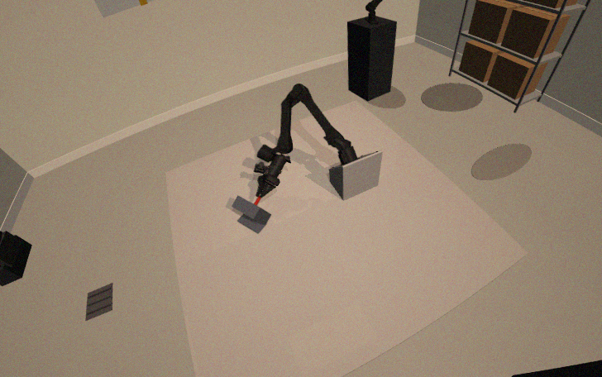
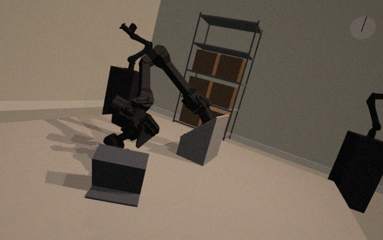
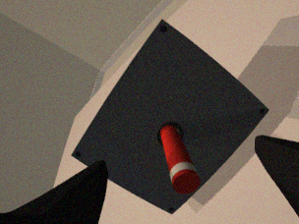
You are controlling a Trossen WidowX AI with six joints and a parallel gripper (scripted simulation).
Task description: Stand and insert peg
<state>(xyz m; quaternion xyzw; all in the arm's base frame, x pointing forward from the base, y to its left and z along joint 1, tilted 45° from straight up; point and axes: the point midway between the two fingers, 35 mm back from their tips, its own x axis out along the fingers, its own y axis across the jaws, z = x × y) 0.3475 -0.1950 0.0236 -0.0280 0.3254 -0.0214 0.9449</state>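
Now: the red peg 1 cm to the left of my gripper tip. Also, from my gripper tip: dark sloped panel (5 cm ahead, 3 cm to the left, 2 cm below).
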